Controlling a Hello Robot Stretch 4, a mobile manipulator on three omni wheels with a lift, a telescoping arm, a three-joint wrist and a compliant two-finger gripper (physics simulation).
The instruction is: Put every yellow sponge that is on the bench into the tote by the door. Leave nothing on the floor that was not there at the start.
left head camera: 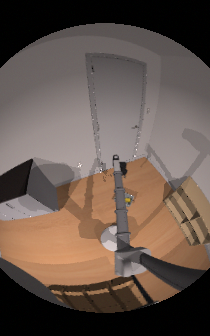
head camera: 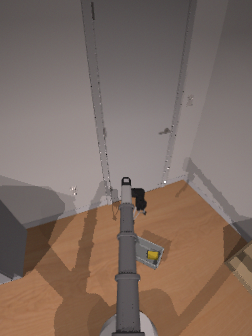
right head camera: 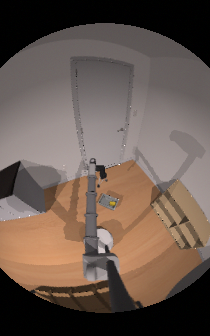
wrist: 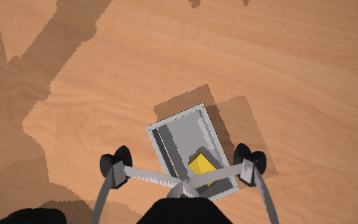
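Observation:
A yellow sponge lies inside the grey tote, near one end. The tote stands on the wooden floor in front of the door. My gripper is open, its fingertips wide apart with no object between them. It hangs above the floor on the door side of the tote. In the wrist view the gripper body hides part of the tote's near end. No bench with sponges can be made out.
A grey door is behind the tote. A dark-topped cabinet stands at the left. A wooden shelf unit stands at the right; another compartmented wooden unit is at the bottom edge. My arm extends toward the door.

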